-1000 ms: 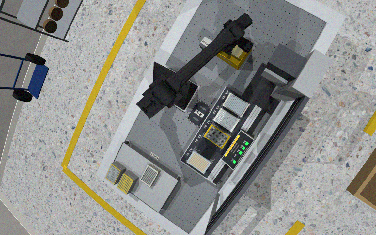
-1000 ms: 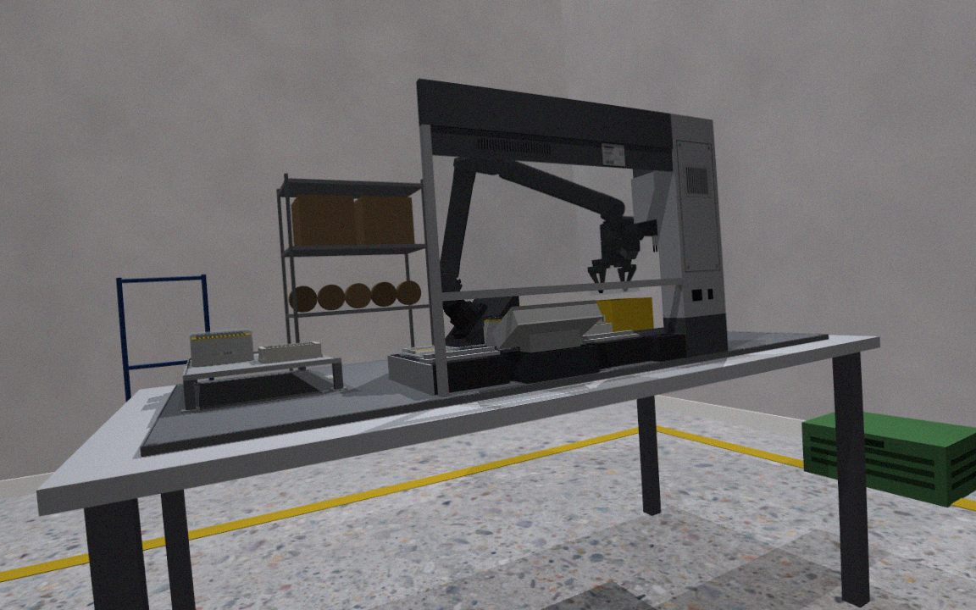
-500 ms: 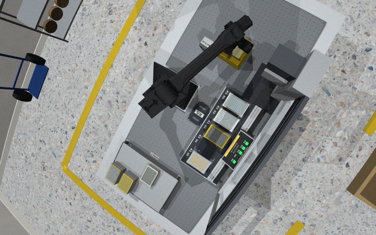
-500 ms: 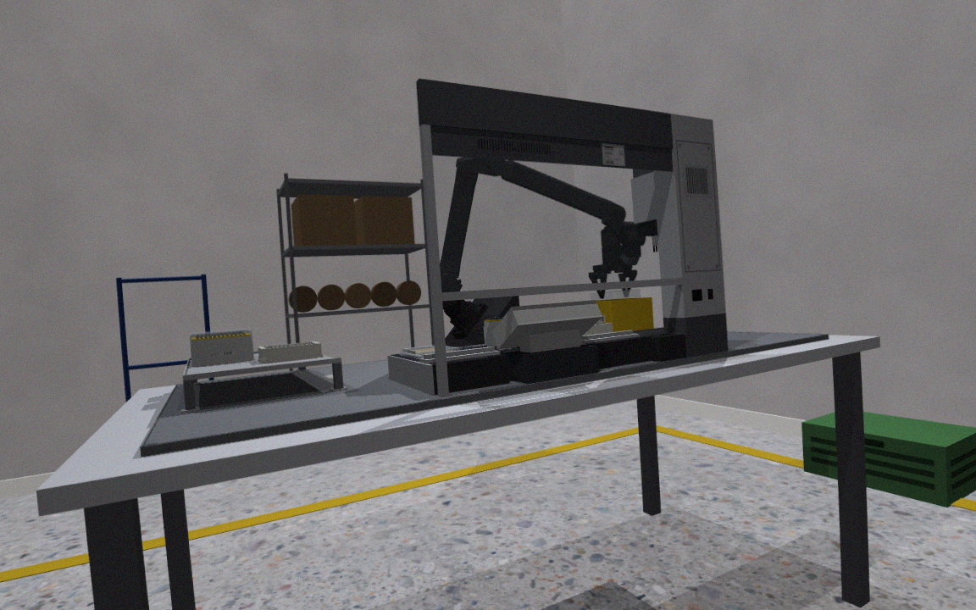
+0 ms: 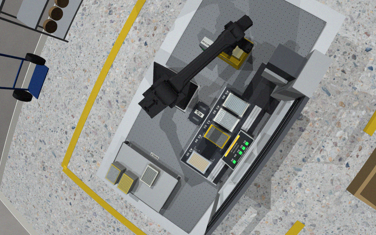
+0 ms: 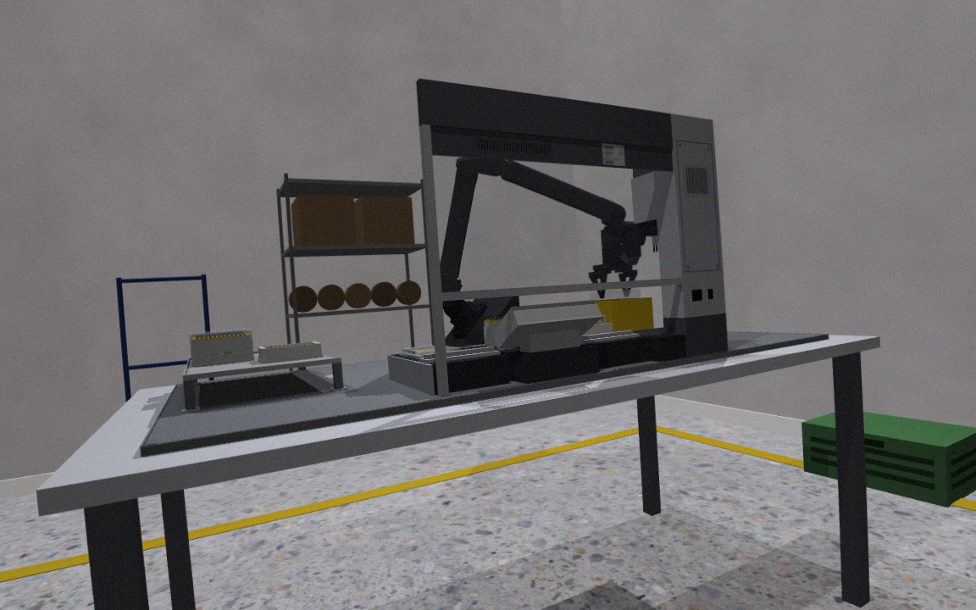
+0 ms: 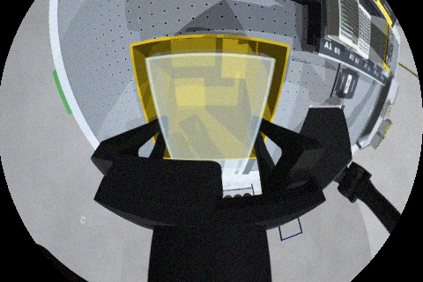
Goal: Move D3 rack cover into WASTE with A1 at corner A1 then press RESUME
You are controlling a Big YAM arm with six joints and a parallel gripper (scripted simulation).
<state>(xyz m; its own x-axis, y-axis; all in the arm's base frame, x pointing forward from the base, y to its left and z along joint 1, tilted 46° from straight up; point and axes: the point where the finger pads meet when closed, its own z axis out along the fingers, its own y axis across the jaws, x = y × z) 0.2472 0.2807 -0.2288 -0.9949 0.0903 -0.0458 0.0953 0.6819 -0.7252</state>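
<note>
Now: the clear cover 1 cm above my hand. The rest, counted from my hand: plate 16 cm ahead, 37 cm to the right, 9 cm below; then yellow waste bin 11 cm below; then resume box 14 cm behind, 6 cm to the right, 8 cm below.
</note>
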